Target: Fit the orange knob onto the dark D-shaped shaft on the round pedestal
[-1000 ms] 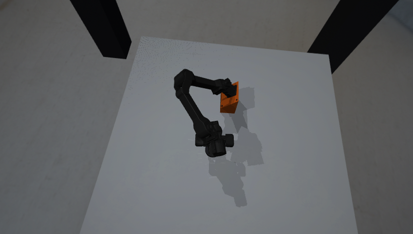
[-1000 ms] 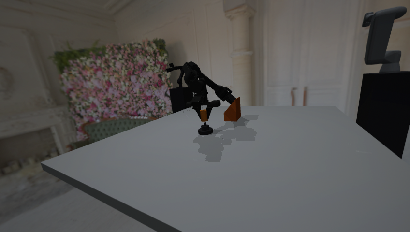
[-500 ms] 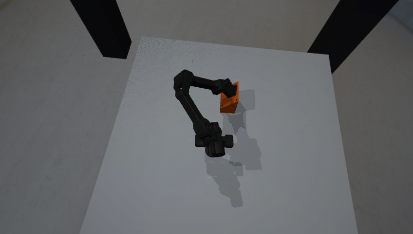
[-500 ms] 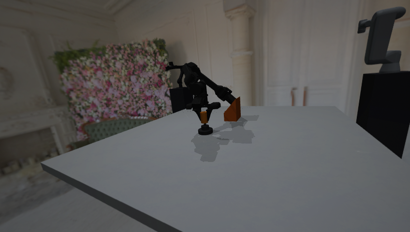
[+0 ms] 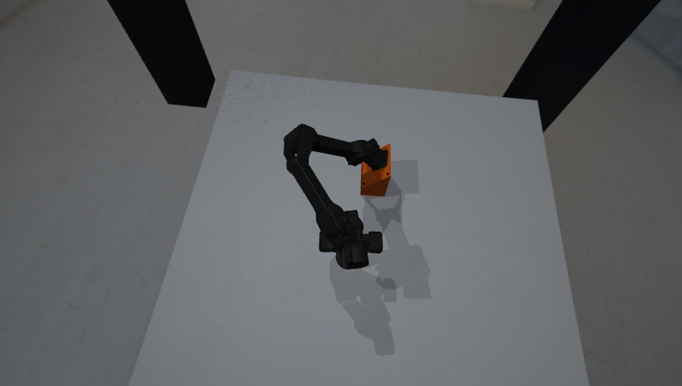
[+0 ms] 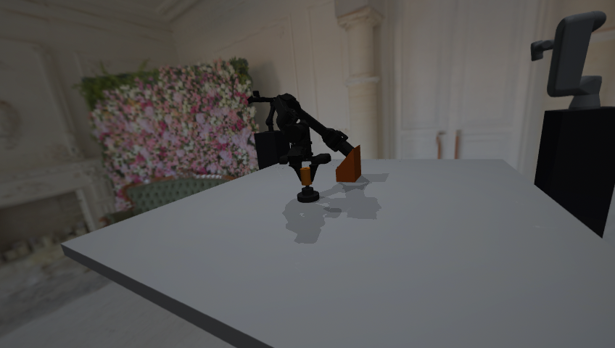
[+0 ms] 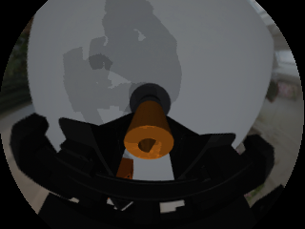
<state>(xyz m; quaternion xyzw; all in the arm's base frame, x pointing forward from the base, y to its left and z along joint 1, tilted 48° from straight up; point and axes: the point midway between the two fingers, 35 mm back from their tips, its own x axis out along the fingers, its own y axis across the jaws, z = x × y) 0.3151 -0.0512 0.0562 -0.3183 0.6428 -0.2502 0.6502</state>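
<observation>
My gripper tip is now 40 mm above the dark round pedestal. From my gripper tip the other things lie so: orange knob: 20 mm above.
</observation>
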